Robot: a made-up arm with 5 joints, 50 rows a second.
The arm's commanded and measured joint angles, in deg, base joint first. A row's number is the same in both.
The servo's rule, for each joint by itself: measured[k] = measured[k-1] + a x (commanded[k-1-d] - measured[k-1]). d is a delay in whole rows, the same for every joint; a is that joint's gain. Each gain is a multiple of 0.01, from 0.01 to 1. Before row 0 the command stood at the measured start. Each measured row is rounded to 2 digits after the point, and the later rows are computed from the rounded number. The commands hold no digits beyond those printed.
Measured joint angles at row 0: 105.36 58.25 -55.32 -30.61 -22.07
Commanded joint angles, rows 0 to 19: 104.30 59.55 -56.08 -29.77 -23.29; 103.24 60.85 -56.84 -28.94 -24.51; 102.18 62.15 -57.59 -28.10 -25.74; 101.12 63.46 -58.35 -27.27 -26.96; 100.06 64.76 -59.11 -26.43 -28.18; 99.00 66.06 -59.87 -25.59 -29.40; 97.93 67.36 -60.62 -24.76 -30.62; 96.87 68.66 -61.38 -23.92 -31.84; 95.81 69.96 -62.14 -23.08 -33.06; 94.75 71.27 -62.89 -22.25 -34.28; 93.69 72.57 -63.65 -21.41 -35.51; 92.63 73.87 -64.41 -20.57 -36.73; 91.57 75.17 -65.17 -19.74 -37.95; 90.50 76.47 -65.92 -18.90 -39.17; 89.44 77.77 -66.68 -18.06 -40.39; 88.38 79.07 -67.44 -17.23 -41.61; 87.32 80.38 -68.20 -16.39 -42.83; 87.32 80.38 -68.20 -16.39 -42.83; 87.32 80.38 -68.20 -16.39 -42.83; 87.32 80.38 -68.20 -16.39 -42.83
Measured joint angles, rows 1 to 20: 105.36 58.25 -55.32 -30.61 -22.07; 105.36 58.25 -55.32 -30.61 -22.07; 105.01 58.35 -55.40 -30.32 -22.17; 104.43 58.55 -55.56 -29.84 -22.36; 103.69 58.84 -55.78 -29.23 -22.63; 102.84 59.21 -56.06 -28.54 -22.98; 101.92 59.65 -56.40 -27.80 -23.40; 100.96 60.16 -56.78 -27.03 -23.88; 99.96 60.74 -57.20 -26.24 -24.42; 98.94 61.37 -57.66 -25.43 -25.01; 97.91 62.06 -58.15 -24.61 -25.65; 96.87 62.80 -58.67 -23.78 -26.34; 95.82 63.58 -59.22 -22.95 -27.07; 94.77 64.40 -59.79 -22.12 -27.84; 93.71 65.26 -60.38 -21.29 -28.65; 92.65 66.16 -60.99 -20.45 -29.49; 91.59 67.09 -61.62 -19.61 -30.36; 90.53 68.05 -62.26 -18.78 -31.26; 89.47 69.04 -62.91 -17.94 -32.19; 88.76 69.95 -63.49 -17.40 -33.04
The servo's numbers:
d 2
a 0.33 0.08 0.11 0.35 0.08

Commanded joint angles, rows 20 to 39: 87.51 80.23 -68.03 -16.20 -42.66; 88.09 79.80 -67.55 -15.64 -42.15; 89.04 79.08 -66.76 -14.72 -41.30; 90.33 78.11 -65.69 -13.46 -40.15; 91.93 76.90 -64.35 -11.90 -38.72; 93.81 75.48 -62.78 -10.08 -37.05; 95.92 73.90 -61.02 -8.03 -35.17; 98.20 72.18 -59.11 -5.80 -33.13; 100.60 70.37 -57.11 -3.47 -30.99; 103.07 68.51 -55.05 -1.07 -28.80; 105.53 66.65 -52.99 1.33 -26.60; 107.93 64.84 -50.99 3.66 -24.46; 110.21 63.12 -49.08 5.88 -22.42; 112.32 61.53 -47.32 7.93 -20.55; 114.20 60.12 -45.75 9.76 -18.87; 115.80 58.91 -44.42 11.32 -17.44; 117.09 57.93 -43.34 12.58 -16.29; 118.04 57.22 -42.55 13.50 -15.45; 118.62 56.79 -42.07 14.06 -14.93; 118.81 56.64 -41.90 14.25 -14.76
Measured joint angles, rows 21 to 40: 88.28 70.78 -64.01 -17.05 -33.82; 87.96 71.55 -64.47 -16.82 -34.54; 87.81 72.24 -64.86 -16.60 -35.19; 87.90 72.84 -65.16 -16.26 -35.75; 88.28 73.34 -65.34 -15.72 -36.19; 88.96 73.72 -65.38 -14.93 -36.51; 89.94 73.97 -65.27 -13.87 -36.69; 91.22 74.09 -65.00 -12.54 -36.72; 92.77 74.07 -64.56 -10.96 -36.60; 94.56 73.92 -63.96 -9.15 -36.32; 96.55 73.64 -63.21 -7.16 -35.89; 98.70 73.23 -62.31 -5.03 -35.32; 100.95 72.70 -61.28 -2.80 -34.62; 103.25 72.07 -60.15 -0.54 -33.81; 105.55 71.35 -58.93 1.71 -32.90; 107.78 70.56 -57.65 3.89 -31.91; 109.90 69.72 -56.34 5.94 -30.87; 111.85 68.86 -55.03 7.82 -29.80; 113.58 67.99 -53.74 9.49 -28.72; 115.05 67.13 -52.51 10.89 -27.66
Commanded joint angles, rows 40 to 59: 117.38 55.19 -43.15 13.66 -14.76; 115.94 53.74 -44.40 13.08 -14.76; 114.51 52.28 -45.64 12.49 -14.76; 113.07 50.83 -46.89 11.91 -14.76; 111.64 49.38 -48.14 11.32 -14.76; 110.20 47.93 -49.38 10.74 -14.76; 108.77 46.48 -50.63 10.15 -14.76; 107.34 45.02 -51.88 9.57 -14.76; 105.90 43.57 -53.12 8.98 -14.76; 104.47 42.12 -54.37 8.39 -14.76; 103.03 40.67 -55.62 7.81 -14.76; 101.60 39.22 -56.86 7.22 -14.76; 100.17 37.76 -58.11 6.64 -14.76; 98.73 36.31 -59.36 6.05 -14.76; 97.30 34.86 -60.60 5.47 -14.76; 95.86 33.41 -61.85 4.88 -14.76; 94.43 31.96 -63.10 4.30 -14.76; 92.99 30.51 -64.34 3.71 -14.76; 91.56 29.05 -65.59 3.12 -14.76; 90.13 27.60 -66.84 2.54 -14.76
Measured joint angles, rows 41 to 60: 116.23 66.30 -51.36 12.00 -26.64; 117.08 65.53 -50.32 12.79 -25.69; 117.18 64.70 -49.53 13.09 -24.82; 116.77 63.82 -48.97 13.09 -24.02; 116.02 62.90 -48.60 12.88 -23.28; 115.05 61.93 -48.41 12.54 -22.60; 113.92 60.93 -48.38 12.11 -21.97; 112.69 59.89 -48.49 11.63 -21.39; 111.40 58.82 -48.73 11.11 -20.86; 110.06 57.72 -49.08 10.57 -20.37; 108.69 56.59 -49.52 10.01 -19.92; 107.30 55.43 -50.05 9.44 -19.51; 105.89 54.25 -50.66 8.87 -19.13; 104.47 53.05 -51.34 8.29 -18.78; 103.05 51.83 -52.08 7.71 -18.46; 101.62 50.59 -52.88 7.13 -18.16; 100.19 49.33 -53.73 6.55 -17.89; 98.76 48.06 -54.62 5.97 -17.64; 97.33 46.77 -55.55 5.39 -17.41; 95.90 45.47 -56.52 4.80 -17.20
